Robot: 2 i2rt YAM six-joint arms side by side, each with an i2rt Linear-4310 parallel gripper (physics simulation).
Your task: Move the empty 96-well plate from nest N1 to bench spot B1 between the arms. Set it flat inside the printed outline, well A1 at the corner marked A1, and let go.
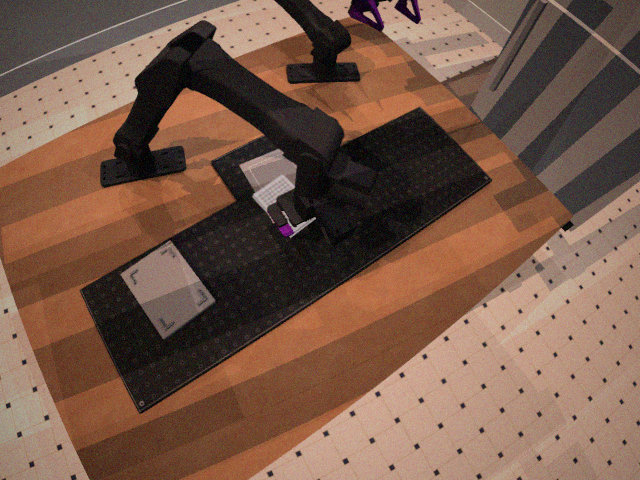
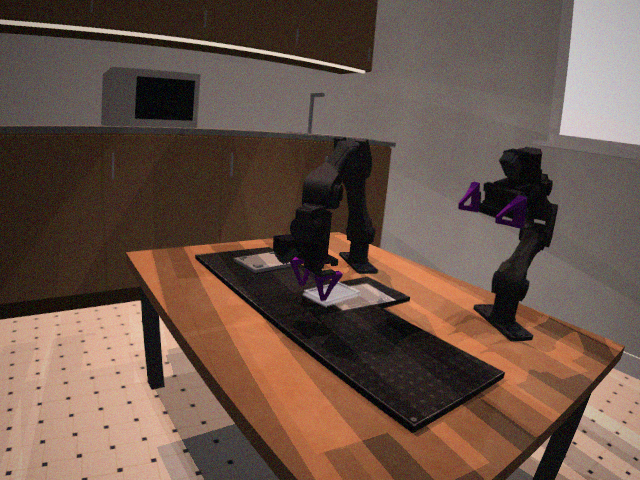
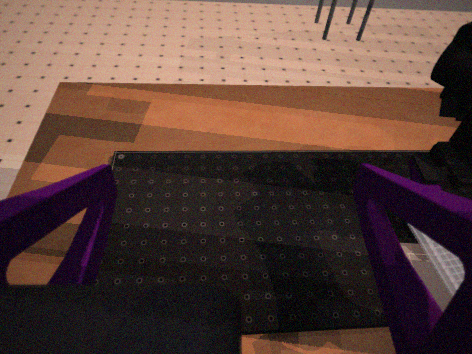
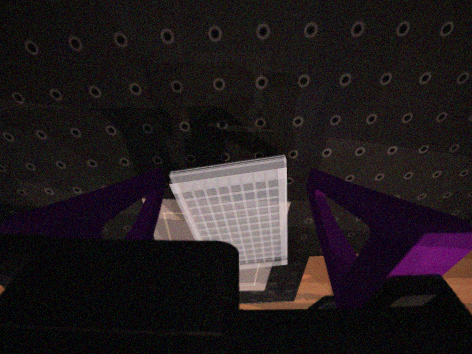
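Where they show: left gripper, between the fingertips: (image 1: 401,25) (image 2: 476,212) (image 3: 235,177); right gripper, between the fingertips: (image 1: 304,224) (image 2: 312,292) (image 4: 235,176); left arm's base, origin of its link: (image 1: 323,73) (image 2: 501,323); right arm's base, origin of its link: (image 1: 143,167) (image 2: 357,263).
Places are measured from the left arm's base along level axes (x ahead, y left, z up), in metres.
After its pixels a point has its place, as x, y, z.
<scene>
The pale 96-well plate (image 1: 273,190) @(0.389, -0.172, 0.028) (image 2: 341,293) @(0.403, -0.134, 0.028) (image 3: 443,257) @(0.412, -0.121, 0.024) (image 4: 245,210) @(0.449, -0.140, 0.028) lies partly over the light B1 pad (image 1: 253,167) @(0.314, -0.210, 0.015) (image 2: 373,298) @(0.316, -0.135, 0.015) (image 4: 170,220) @(0.397, -0.090, 0.015) and reaches past its edge over the black board. Its edges look turned against the printed outline. I cannot tell whether it lies fully flat, and the A1 mark is not readable. My right gripper (image 1: 302,227) @(0.481, -0.117, 0.035) (image 2: 313,290) @(0.481, -0.117, 0.035) (image 4: 235,176) @(0.481, -0.117, 0.035) is open, its fingers apart on either side of the plate's outer end. My left gripper (image 1: 398,24) @(0.198, 0.096, 0.299) (image 2: 483,210) @(0.198, 0.096, 0.299) (image 3: 235,177) @(0.198, 0.096, 0.299) is open and empty, high and away from the plate.
The grey nest N1 (image 1: 165,289) @(0.587, -0.402, 0.025) (image 2: 253,262) @(0.623, -0.369, 0.025), with corner brackets, holds no plate. The black perforated board (image 1: 232,253) @(0.520, -0.268, 0.013) (image 2: 413,372) @(0.337, 0.215, 0.013) (image 3: 200,215) @(0.343, 0.190, 0.013) lies on the wooden table (image 1: 320,341) @(0.715, -0.116, 0.000) (image 2: 248,356) @(0.637, 0.128, 0.000). The right arm hangs over the board's middle.
</scene>
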